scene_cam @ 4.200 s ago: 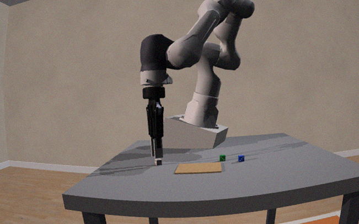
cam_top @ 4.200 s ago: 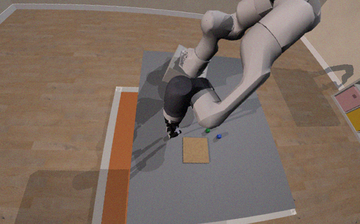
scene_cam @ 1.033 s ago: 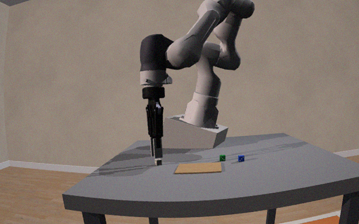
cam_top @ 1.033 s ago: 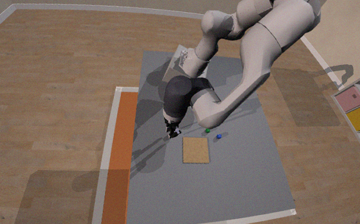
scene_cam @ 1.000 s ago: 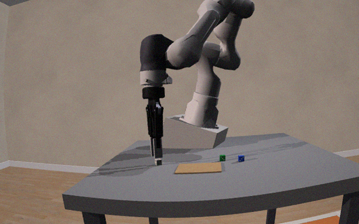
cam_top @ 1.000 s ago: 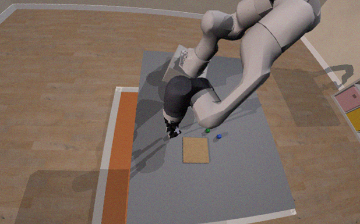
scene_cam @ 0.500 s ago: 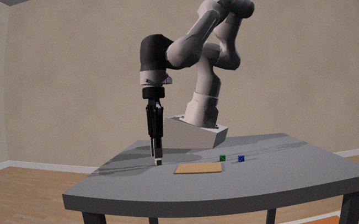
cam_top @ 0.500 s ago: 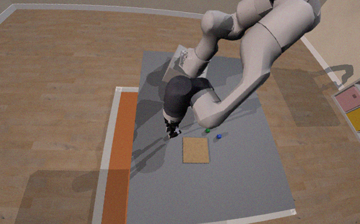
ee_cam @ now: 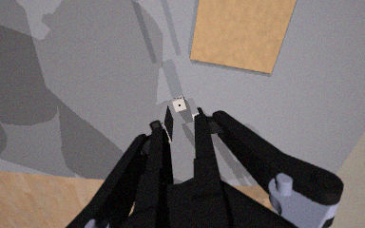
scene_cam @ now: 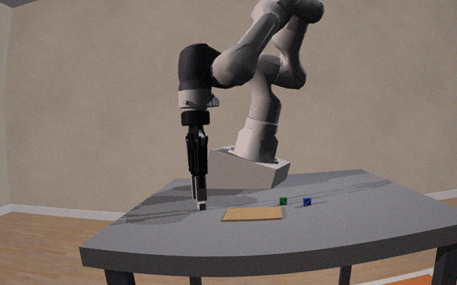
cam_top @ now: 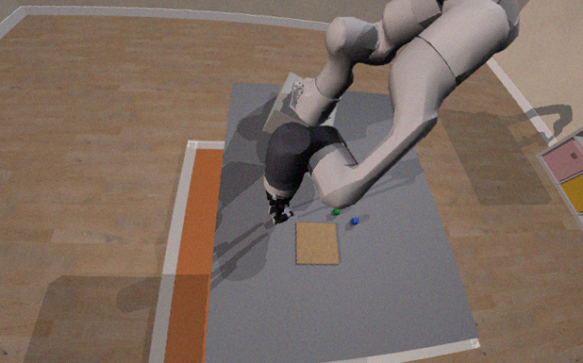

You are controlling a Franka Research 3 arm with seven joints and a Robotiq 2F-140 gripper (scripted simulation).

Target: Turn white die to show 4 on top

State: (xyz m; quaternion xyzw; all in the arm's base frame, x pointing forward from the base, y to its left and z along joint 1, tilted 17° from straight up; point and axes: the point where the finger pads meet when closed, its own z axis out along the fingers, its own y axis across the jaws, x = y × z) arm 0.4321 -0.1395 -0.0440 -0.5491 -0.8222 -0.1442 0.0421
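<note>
The white die lies 50 mm below my hand. The rest, counted from my hand: green die (220 mm to the left, 50 mm below, 30 mm behind); then blue die (290 mm to the left, 50 mm below, 10 mm ahead); then tan mat (140 mm to the left, 80 mm ahead, 60 mm below).
</note>
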